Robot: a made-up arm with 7 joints.
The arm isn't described. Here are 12 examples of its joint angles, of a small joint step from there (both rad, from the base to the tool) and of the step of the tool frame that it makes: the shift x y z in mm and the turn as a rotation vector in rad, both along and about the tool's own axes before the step.
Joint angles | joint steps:
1: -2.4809 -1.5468 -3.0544 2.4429 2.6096 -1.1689 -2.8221 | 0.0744 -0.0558 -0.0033 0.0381 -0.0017 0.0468 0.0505
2: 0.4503 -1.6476 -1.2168 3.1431 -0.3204 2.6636 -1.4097 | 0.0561 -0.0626 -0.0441 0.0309 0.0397 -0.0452 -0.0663
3: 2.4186 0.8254 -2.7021 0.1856 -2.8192 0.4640 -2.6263 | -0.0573 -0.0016 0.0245 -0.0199 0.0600 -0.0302 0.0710
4: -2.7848 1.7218 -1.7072 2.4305 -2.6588 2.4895 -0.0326 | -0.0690 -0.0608 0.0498 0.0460 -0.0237 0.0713 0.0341
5: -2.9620 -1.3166 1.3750 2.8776 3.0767 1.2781 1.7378 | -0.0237 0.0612 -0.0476 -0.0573 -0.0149 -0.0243 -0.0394
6: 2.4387 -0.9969 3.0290 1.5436 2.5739 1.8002 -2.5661 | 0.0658 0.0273 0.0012 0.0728 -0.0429 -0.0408 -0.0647
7: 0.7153 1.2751 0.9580 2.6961 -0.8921 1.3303 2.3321 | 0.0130 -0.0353 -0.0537 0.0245 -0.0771 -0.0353 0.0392
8: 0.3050 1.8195 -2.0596 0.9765 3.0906 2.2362 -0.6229 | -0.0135 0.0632 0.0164 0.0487 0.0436 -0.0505 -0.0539
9: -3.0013 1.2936 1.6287 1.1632 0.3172 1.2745 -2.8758 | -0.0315 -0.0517 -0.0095 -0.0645 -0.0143 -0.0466 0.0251
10: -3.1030 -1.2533 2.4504 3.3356 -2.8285 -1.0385 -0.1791 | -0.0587 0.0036 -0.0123 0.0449 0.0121 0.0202 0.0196
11: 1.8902 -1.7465 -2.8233 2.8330 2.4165 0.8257 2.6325 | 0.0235 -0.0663 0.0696 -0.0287 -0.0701 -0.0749 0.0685
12: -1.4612 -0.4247 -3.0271 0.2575 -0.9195 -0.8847 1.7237 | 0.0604 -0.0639 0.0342 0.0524 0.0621 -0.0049 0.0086
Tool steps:
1: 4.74 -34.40 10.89 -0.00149 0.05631 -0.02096
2: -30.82 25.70 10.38 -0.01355 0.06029 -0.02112
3: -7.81 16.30 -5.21 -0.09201 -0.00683 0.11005
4: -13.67 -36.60 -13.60 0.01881 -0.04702 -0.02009
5: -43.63 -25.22 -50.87 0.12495 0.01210 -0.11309
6: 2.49 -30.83 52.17 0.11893 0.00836 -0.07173
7: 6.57 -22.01 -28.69 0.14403 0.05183 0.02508
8: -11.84 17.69 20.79 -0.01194 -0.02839 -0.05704
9: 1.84 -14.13 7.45 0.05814 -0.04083 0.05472
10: 1.40 -27.60 0.36 0.04673 -0.03582 0.03257
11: -13.03 -67.61 -36.91 0.11766 -0.08939 0.12078
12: -8.67 -5.05 23.19 -0.00342 -0.03146 0.00338
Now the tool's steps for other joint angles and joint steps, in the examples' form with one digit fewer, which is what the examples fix.
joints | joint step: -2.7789 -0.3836 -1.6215 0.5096 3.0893 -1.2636 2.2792 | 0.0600 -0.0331 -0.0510 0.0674 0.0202 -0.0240 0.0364
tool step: 8.1 6.2 -13.2 0.0120 0.0417 0.0199
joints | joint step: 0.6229 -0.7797 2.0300 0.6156 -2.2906 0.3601 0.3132 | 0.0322 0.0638 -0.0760 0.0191 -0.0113 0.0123 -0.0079
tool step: -28.1 16.8 -0.7 -0.0432 -0.0372 0.0678
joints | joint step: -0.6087 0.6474 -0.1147 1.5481 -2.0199 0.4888 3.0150 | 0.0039 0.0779 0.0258 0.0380 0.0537 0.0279 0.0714
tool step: -31.5 8.1 9.6 -0.0404 -0.0182 0.0977
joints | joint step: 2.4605 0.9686 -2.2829 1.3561 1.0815 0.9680 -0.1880 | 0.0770 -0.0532 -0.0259 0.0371 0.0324 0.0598 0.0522
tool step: 0.0 -22.3 -13.9 0.1324 -0.0480 0.0612
